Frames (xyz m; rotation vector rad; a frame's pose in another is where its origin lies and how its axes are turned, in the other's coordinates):
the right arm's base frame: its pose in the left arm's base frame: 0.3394 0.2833 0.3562 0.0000 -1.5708 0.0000
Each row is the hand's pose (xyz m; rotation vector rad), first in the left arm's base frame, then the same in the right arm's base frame.
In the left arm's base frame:
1: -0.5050 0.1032 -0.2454 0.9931 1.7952 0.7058
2: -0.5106 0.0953 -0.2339 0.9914 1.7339 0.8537
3: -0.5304 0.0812 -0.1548 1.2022 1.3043 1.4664
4: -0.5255 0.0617 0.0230 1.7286 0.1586 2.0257
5: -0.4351 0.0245 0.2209 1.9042 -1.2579 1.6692
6: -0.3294 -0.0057 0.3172 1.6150 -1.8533 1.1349
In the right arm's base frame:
1: -0.6016 -0.1801 0.8444 -1.3782 -2.3860 0.2331
2: -0.5901 -0.1880 0.8500 -1.5101 -2.3553 0.1127
3: -0.5110 -0.2021 0.8698 -2.2424 -1.9598 -0.2220
4: -0.3332 -0.2216 0.8649 2.8184 0.6027 0.2230
5: -0.1353 -0.2588 0.7745 2.2110 -0.5013 -0.1454
6: -0.0390 -0.2890 0.6688 1.6094 -0.7353 -0.2810

